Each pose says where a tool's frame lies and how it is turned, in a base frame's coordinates. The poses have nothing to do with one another.
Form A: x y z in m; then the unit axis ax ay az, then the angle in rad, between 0 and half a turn.
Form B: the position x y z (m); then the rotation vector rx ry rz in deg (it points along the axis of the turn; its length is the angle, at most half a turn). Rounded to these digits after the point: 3 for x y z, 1 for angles.
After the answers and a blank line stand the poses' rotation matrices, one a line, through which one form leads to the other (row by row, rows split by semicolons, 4 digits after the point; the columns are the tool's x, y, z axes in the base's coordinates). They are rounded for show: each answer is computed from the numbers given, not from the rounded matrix.
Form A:
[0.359 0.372 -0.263 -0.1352 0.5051 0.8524 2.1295]
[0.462 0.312 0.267 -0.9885 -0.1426 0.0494 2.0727]
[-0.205 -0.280 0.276 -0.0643 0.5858 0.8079 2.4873]
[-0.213 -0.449 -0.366 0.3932 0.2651 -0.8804 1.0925]
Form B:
[0.359 0.372 -0.263 -16.5 61.6 104.0]
[0.462 0.312 0.267 -117.4 -16.9 5.9]
[-0.205 -0.280 0.276 -9.2 83.5 115.1]
[-0.213 -0.449 -0.366 24.6 16.6 -55.1]

-0.5021 -0.8273 0.2520; 0.6183 -0.1397 0.7734; -0.6046 0.5441 0.5817
0.9663 0.1655 -0.1974; 0.2521 -0.4510 0.8562; 0.0527 -0.8771 -0.4775
-0.7861 -0.5592 0.2633; 0.4241 -0.1780 0.8879; -0.4497 0.8097 0.3771
0.5437 0.8379 0.0485; -0.7253 0.4982 -0.4750; -0.4222 0.2231 0.8786

